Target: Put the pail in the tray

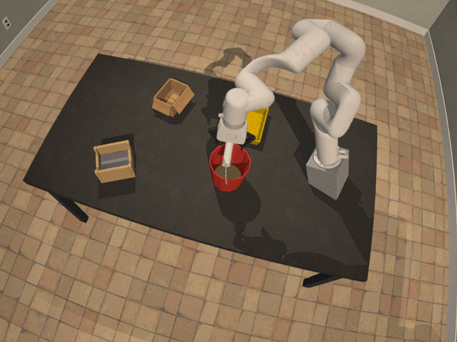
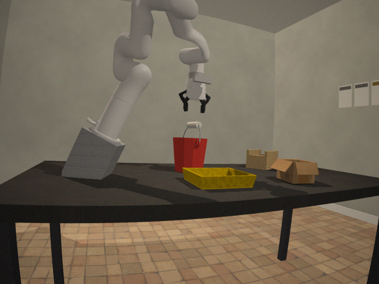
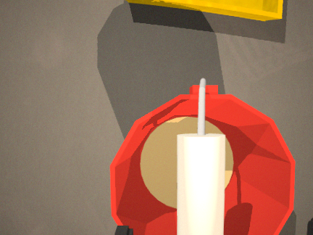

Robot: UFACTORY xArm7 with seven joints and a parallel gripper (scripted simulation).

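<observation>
Now: hand 10 cm above the pail handle. The rest, counted from my hand: yellow drip tray: 31 cm to the right, 29 cm below, 2 cm behind; red pail: 16 cm below, 1 cm behind; cardboard box: 36 cm ahead, 33 cm to the right, 25 cm below.
</observation>
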